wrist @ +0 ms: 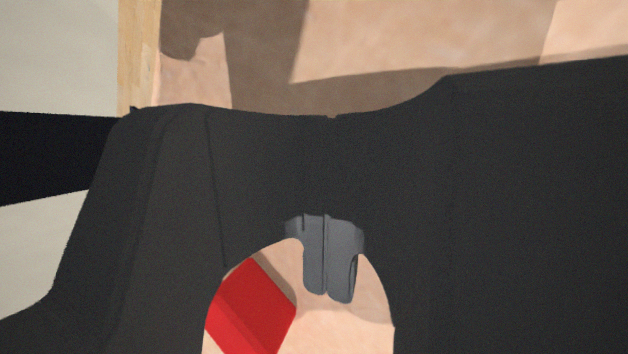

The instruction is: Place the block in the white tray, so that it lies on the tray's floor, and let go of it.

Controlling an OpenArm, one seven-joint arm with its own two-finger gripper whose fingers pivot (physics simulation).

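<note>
The red block [257,305] lies on the pinkish table top in the lower middle of the wrist view, partly cut off by the dark gripper body and the lower edge. My gripper [337,204] is shut, its two grey fingertips pressed together with nothing between them. The fingertips are to the right of the block in the view and apart from it. The white tray does not show in this view.
The pinkish table top [390,40] carries broad shadows at the top of the view. A light wooden strip [134,55] runs along its left edge, with pale floor [55,50] beyond. A black bar [45,155] crosses the left side.
</note>
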